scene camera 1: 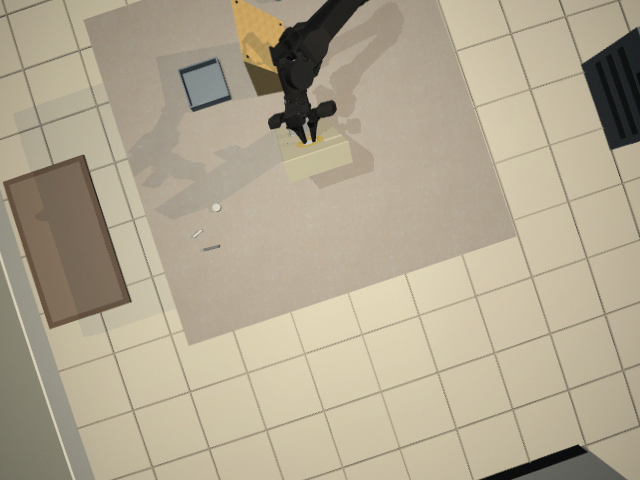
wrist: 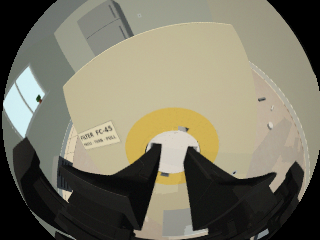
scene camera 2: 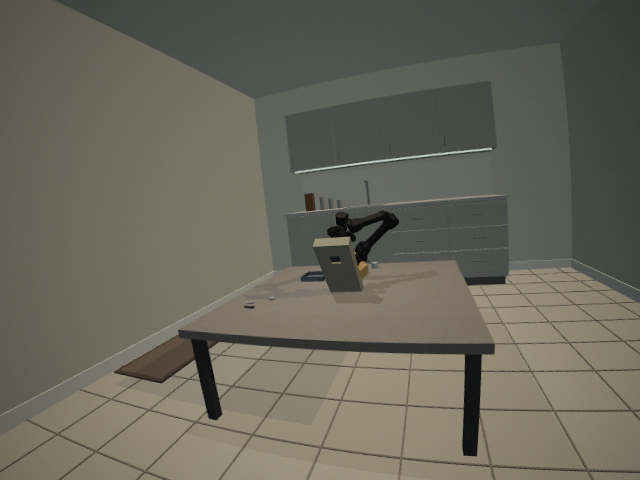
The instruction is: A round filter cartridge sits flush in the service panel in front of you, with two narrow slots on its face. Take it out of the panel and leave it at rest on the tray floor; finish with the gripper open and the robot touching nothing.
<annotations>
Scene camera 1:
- gripper: 310, 145
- cream service panel: 331, 150
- blue-grey tray: 204, 83
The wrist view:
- gripper: 172, 148
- filter cartridge: 175, 143
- cream service panel: 197, 75
</annotations>
